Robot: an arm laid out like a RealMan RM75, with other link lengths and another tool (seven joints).
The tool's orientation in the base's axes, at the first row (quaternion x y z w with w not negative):
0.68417, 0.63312, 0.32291, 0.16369
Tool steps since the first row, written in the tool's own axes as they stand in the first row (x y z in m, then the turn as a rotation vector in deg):
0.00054, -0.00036, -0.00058, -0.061, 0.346, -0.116
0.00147, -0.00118, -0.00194, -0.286, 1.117, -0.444
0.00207, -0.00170, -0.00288, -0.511, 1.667, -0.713
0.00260, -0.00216, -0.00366, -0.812, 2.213, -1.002
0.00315, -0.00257, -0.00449, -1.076, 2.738, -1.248
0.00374, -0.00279, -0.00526, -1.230, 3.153, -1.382
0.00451, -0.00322, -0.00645, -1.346, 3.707, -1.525
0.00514, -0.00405, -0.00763, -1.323, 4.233, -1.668
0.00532, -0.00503, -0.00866, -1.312, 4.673, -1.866
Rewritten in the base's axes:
-0.00066, 0.00047, 0.00033, 0.188, -0.131, 0.290
-0.00217, 0.00124, 0.00103, 0.564, -0.522, 0.967
-0.00318, 0.00173, 0.00153, 0.810, -0.870, 1.461
-0.00405, 0.00216, 0.00194, 1.041, -1.295, 1.949
-0.00490, 0.00260, 0.00243, 1.283, -1.673, 2.401
-0.00557, 0.00307, 0.00299, 1.514, -1.907, 2.727
-0.00668, 0.00366, 0.00378, 1.843, -2.127, 3.156
-0.00809, 0.00417, 0.00427, 2.150, -2.207, 3.599
-0.00950, 0.00430, 0.00445, 2.356, -2.297, 4.026

